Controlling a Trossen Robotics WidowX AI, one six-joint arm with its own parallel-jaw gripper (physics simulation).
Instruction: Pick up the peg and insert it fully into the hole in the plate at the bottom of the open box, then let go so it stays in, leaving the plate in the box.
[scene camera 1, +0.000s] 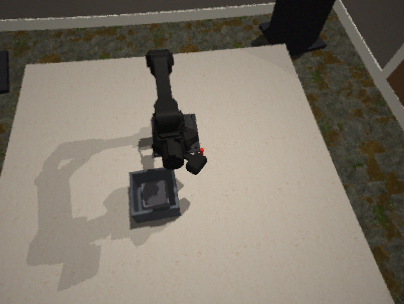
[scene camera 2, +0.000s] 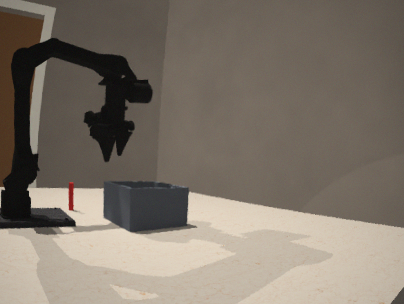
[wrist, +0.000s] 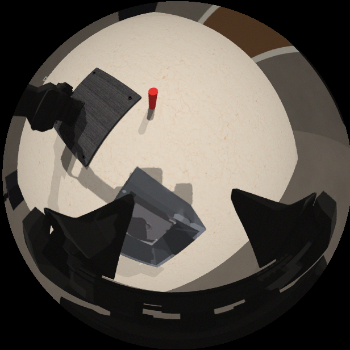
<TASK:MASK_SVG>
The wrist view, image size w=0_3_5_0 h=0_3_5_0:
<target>my gripper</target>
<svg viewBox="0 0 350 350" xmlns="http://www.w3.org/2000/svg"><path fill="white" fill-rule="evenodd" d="M336 202L324 191L318 197L316 197L316 192L297 202L287 205L244 190L232 189L232 204L251 243L259 268L274 259L276 261L264 269L230 284L210 289L183 292L137 289L102 278L102 276L114 280L120 251L134 209L132 194L123 195L98 209L75 218L47 207L43 208L43 213L34 207L22 220L24 241L39 271L48 280L74 297L110 311L110 315L99 314L99 312L60 297L59 304L70 314L95 330L128 343L161 349L194 349L226 343L251 334L284 314L307 293L327 266L326 259L322 253L327 249L334 232ZM143 309L180 314L180 319L155 318L153 315L143 314ZM245 301L234 306L234 309L214 314L214 309L230 305L242 299Z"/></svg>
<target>blue-grey box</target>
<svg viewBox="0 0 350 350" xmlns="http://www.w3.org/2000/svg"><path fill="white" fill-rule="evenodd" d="M136 166L114 200L126 194L132 194L133 198L135 195L138 195L151 205L157 207L157 209L175 218L176 223L152 245L126 234L120 255L143 264L158 267L187 247L206 228L189 203Z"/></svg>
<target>grey plate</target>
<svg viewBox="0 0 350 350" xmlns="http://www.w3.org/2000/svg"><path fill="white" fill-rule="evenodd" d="M135 195L134 209L126 234L152 245L176 223L176 220L143 198Z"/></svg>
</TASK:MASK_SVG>
